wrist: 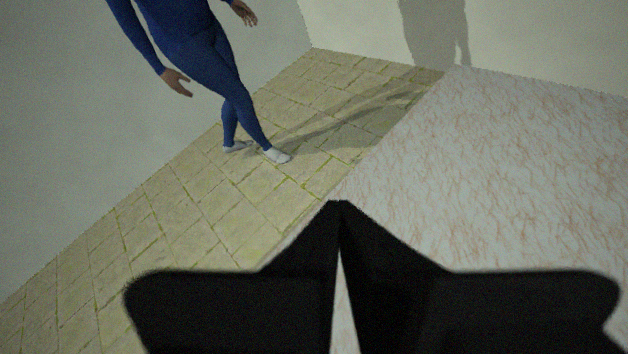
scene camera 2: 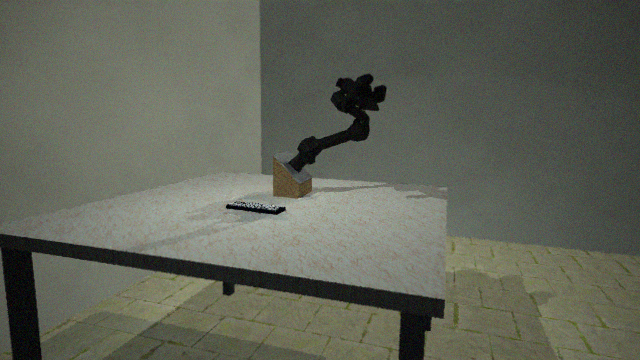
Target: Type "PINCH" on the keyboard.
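Where they show: gripper, fingertip midpoint: (wrist: 337, 209) (scene camera 2: 378, 109); arm's base, link origin: (scene camera 2: 295, 166).
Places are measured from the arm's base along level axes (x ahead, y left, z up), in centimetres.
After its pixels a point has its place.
A dark keyboard (scene camera 2: 255, 207) @(x 35.7, y -5.8, z -10.9 cm) with pale keys lies flat on the table, in front of the arm's base in the scene view. The keyboard does not show in the wrist view. My gripper (wrist: 337, 209) @(x 23.0, y 36.4, z 24.8 cm) is shut, its two black fingertips meeting with no object between them. In the scene view the arm is raised, and its dark gripper end is high above the table, well away from the keyboard; the fingertips are too dark to make out there.
The arm stands on a wooden wedge block (scene camera 2: 286, 181) @(x 9.3, y -1.4, z -5.5 cm) on the pale speckled table (scene camera 2: 350, 240) @(x 61.2, y 31.4, z -12.4 cm) (wrist: 500, 165) @(x 60.0, y 32.1, z -12.4 cm). A person in blue (wrist: 200, 60) stands on the tiled floor (wrist: 200, 200) beyond the table edge. Walls rise behind the table.
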